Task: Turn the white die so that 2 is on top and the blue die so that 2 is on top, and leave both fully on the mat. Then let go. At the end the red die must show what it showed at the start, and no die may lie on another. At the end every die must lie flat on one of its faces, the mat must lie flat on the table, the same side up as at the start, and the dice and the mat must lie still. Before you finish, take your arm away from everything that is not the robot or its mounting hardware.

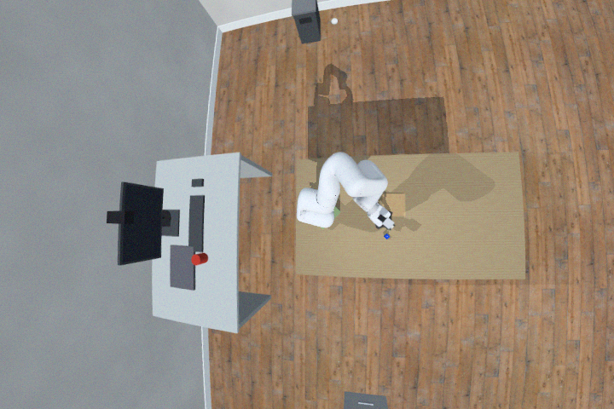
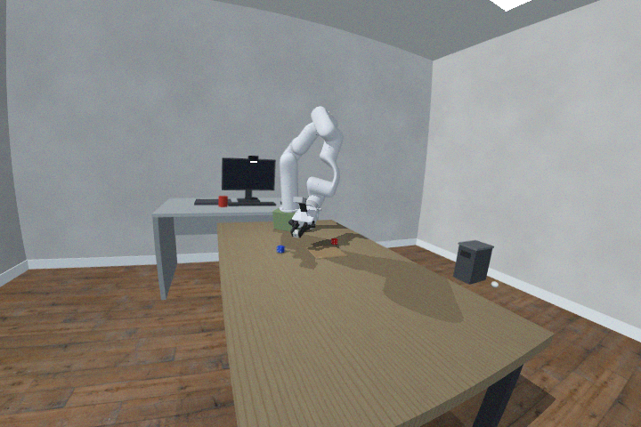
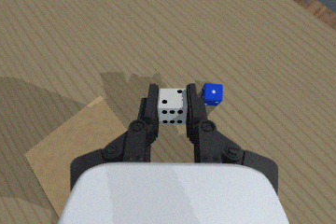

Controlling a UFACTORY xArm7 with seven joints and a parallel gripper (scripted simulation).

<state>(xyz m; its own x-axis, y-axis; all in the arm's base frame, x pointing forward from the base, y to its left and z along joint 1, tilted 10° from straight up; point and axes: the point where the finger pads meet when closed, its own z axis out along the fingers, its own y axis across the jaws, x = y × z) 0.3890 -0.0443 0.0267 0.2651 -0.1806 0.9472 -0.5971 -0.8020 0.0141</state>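
The blue die is 70 mm to the right of my hand and 80 mm below it. Round my hand: red die: 80 mm behind, 210 mm to the left, 80 mm below; white die: 10 mm ahead, 10 mm below; tan mat: 30 mm ahead, 130 mm to the left, 90 mm below.
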